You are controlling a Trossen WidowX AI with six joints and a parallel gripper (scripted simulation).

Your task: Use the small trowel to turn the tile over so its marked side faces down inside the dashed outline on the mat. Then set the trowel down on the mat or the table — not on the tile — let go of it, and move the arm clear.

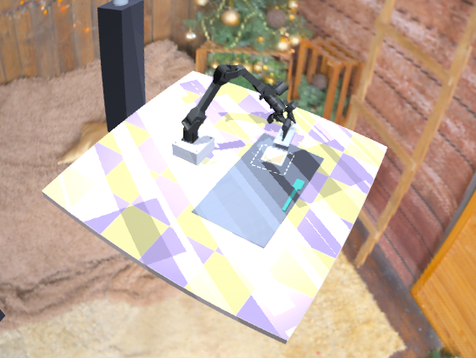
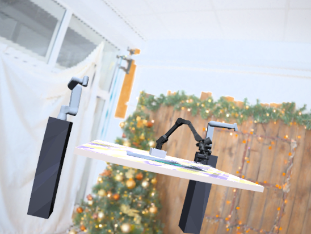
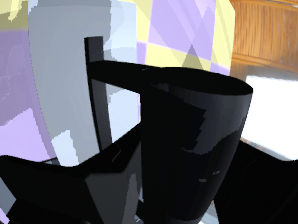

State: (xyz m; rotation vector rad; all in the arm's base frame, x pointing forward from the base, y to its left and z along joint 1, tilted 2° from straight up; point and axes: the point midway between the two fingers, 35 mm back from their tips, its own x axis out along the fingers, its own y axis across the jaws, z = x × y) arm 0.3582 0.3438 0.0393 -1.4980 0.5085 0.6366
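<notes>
Now: the teal trowel 16 cm ahead of my gripper tip, 36 cm to the right of it and 8 cm below it. Also, from my gripper tip: grey mat: 2 cm ahead, 37 cm to the right, 10 cm below; then white tile: 2 cm behind, 19 cm to the right, 8 cm below; then plastering float: 3 cm behind, 1 cm below.
</notes>
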